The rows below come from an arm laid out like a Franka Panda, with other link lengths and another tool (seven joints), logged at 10 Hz.
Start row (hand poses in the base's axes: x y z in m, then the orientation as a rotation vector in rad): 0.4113 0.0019 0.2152 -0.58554 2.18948 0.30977
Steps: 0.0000 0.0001 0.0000 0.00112 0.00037 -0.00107; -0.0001 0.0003 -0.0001 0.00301 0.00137 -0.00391; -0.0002 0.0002 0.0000 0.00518 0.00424 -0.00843; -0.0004 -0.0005 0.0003 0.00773 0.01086 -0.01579; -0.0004 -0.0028 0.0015 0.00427 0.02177 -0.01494; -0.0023 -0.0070 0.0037 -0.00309 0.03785 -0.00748; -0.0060 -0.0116 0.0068 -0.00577 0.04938 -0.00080
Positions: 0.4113 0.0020 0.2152 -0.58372 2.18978 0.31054; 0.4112 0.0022 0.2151 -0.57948 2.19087 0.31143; 0.4111 0.0021 0.2152 -0.57314 2.19406 0.31240; 0.4109 0.0014 0.2155 -0.56327 2.20136 0.31359; 0.4109 -0.0009 0.2167 -0.56565 2.21259 0.31419; 0.4090 -0.0051 0.2189 -0.57737 2.22836 0.31592; 0.4053 -0.0097 0.2220 -0.58586 2.23863 0.32069
